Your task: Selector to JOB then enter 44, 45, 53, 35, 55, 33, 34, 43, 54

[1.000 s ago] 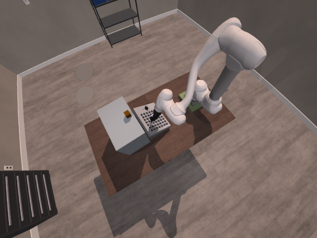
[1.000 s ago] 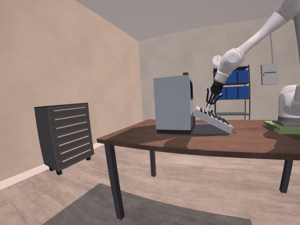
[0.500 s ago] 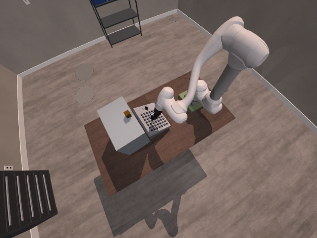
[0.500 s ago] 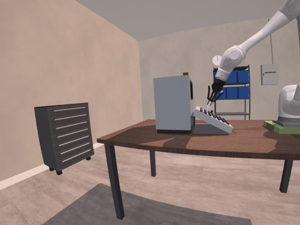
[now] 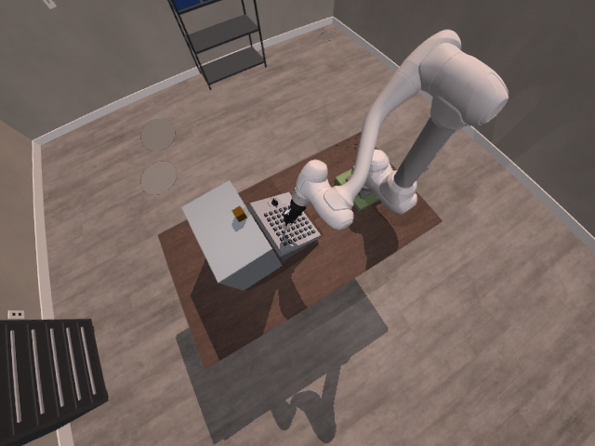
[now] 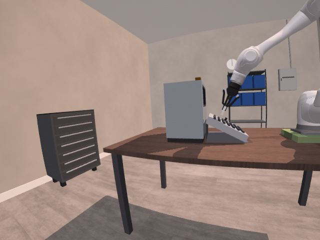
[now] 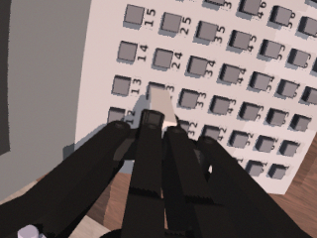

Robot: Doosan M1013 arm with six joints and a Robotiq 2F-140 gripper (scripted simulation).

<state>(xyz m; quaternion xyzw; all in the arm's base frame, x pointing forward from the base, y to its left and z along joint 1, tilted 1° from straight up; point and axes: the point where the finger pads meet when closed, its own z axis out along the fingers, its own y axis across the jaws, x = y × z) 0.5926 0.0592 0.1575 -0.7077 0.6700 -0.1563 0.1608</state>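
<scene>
Right now the key 44 is 90 mm below my hand, 40 mm to the right of it and 30 mm behind it. Round my hand: black selector knob 200 mm to the right, 80 mm below, 20 mm behind; then sloped keypad 130 mm below, 80 mm to the right.
</scene>
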